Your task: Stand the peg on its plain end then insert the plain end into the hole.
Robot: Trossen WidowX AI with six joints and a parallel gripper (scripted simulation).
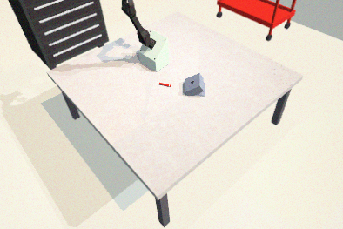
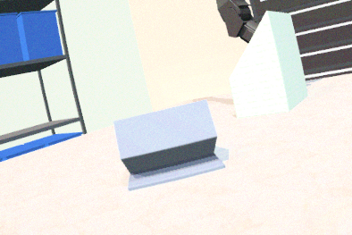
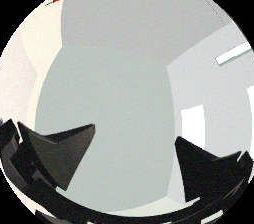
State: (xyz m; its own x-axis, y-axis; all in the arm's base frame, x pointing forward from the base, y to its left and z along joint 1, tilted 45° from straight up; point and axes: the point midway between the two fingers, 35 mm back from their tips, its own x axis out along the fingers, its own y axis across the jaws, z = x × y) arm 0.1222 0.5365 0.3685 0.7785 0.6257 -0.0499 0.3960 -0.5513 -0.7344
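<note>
Now: the red peg 11 cm ahead of my gripper tip, 24 cm to the right of it and 80 cm below it. From my gripper tip the other things lie so: sloped panel (26 cm ahead, 14 cm to the right, 77 cm below).
</note>
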